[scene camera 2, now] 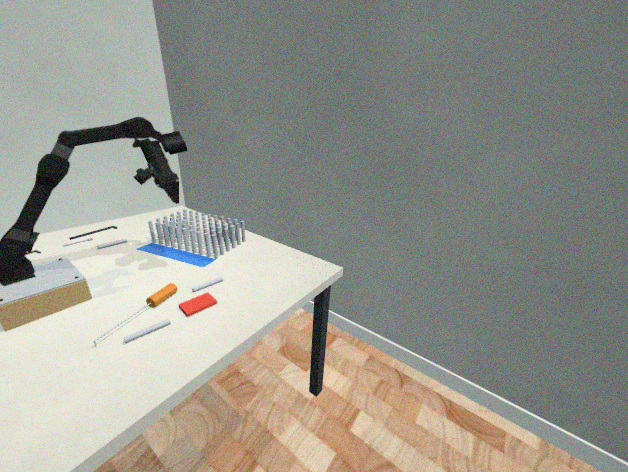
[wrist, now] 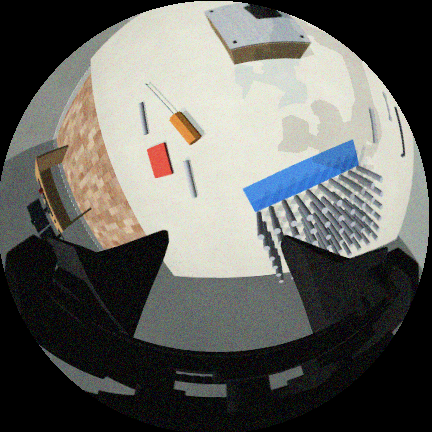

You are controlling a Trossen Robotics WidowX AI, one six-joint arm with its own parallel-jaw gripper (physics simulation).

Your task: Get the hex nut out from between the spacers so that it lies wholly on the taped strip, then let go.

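Pixels of known places: gripper, fingertip midpoint: (scene camera 2: 176, 202) (wrist: 227, 239); arm's base, link origin: (scene camera 2: 16, 277).
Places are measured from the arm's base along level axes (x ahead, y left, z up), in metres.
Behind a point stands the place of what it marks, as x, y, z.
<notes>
The grey upright spacers (scene camera 2: 195, 233) (wrist: 330, 217) stand in a dense block at the far part of the table. The blue taped strip (scene camera 2: 175, 254) @(0.448, -0.058, -0.090) (wrist: 302, 175) @(0.453, -0.074, -0.091) lies flat along their near side, and no nut shows on it. The hex nut cannot be made out in either view; the spacers hide much of the table between them. My gripper (scene camera 2: 177, 201) @(0.386, -0.228, 0.193) (wrist: 227, 239) @(0.386, -0.228, 0.193) is open and empty. In the scene view it hangs above the spacers' far left side, clear of their tops. In the wrist view its right finger covers part of the spacer block.
An orange screwdriver (scene camera 2: 162, 294) @(0.228, -0.336, -0.061) (wrist: 185, 128) @(0.243, -0.314, -0.055), a red block (scene camera 2: 197, 304) @(0.271, -0.448, -0.079) (wrist: 160, 160) @(0.281, -0.434, -0.079) and loose grey rods (scene camera 2: 207, 284) @(0.363, -0.380, -0.079) (wrist: 190, 178) @(0.368, -0.369, -0.078) lie on the near side. A black hex key (scene camera 2: 92, 232) @(0.351, 0.465, -0.086) (wrist: 400, 131) lies at the far left. The robot's base plate (scene camera 2: 45, 276) @(0.048, -0.050, -0.004) (wrist: 260, 30) @(0.080, -0.049, -0.004) stands at the table's left.
</notes>
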